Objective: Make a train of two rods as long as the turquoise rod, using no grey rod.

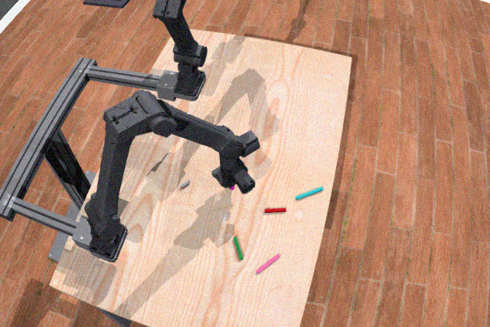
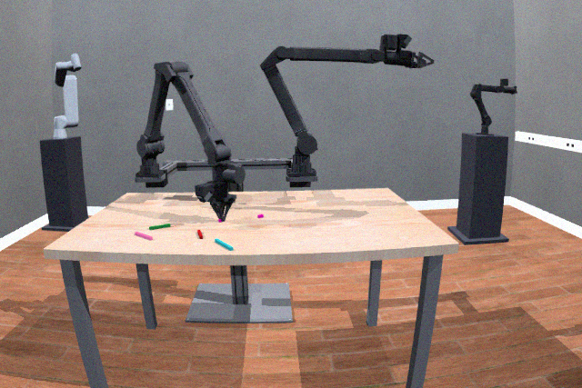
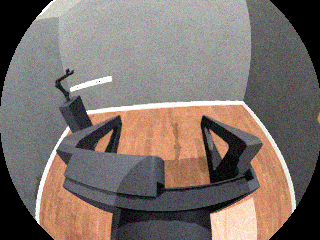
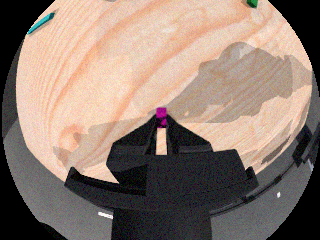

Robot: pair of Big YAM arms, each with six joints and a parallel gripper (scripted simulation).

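Observation:
Now: right hand 100 mm short of the green rod and 210 mm to the left of it. Round my right hand: red rod 170 mm ahead, 40 mm to the right; turquoise rod 260 mm ahead, 50 mm to the left; grey rod 150 mm behind, 50 mm to the right.

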